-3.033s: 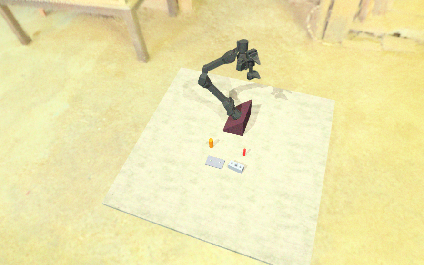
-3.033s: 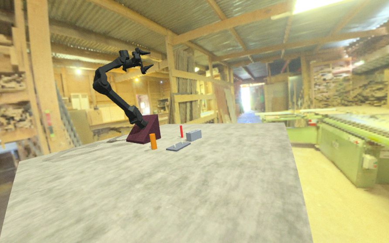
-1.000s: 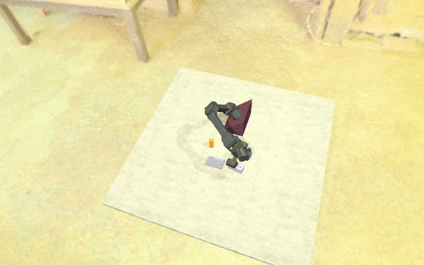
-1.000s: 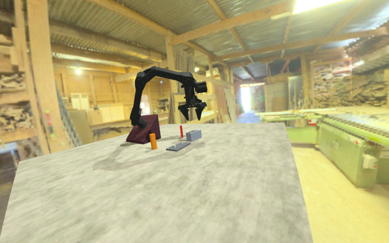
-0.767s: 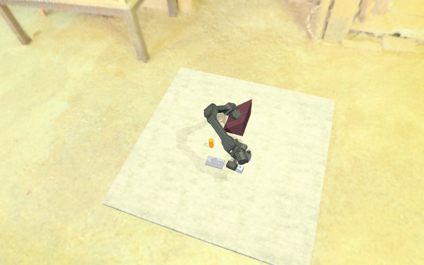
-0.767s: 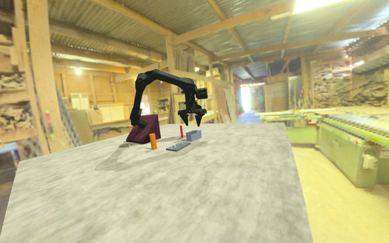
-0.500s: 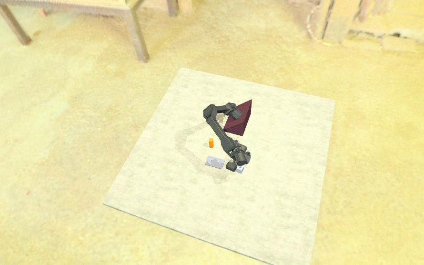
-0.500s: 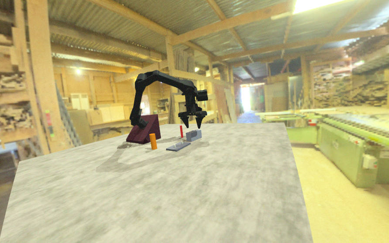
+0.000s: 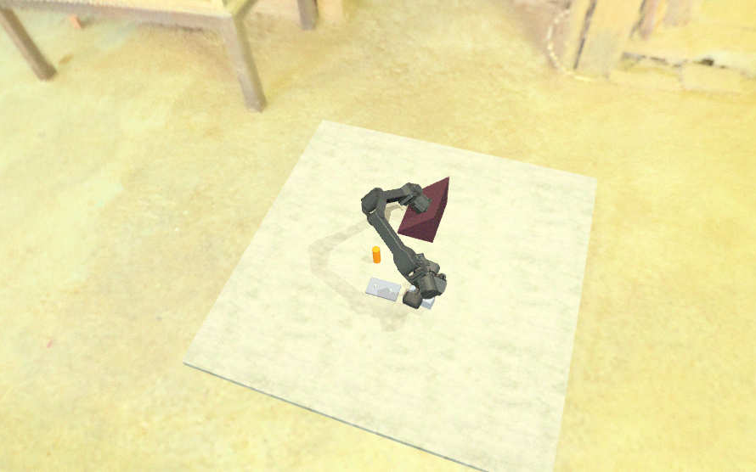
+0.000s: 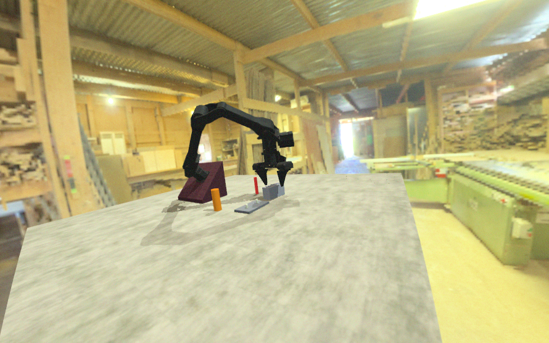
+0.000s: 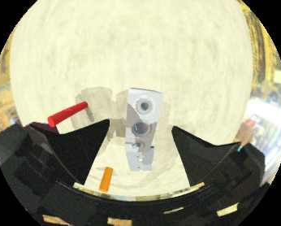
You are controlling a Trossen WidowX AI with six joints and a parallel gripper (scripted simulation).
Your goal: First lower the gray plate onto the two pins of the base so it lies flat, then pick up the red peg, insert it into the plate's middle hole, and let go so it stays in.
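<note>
Right now my gripper tip is 10 mm above the gray plate. From my gripper tip the other things lie so: red peg (120 mm behind, 20 mm to the left, 10 mm below); then orange cylinder (220 mm to the right, 110 mm behind, 10 mm below); then gray base (150 mm to the right, 40 mm below, 10 mm ahead).
</note>
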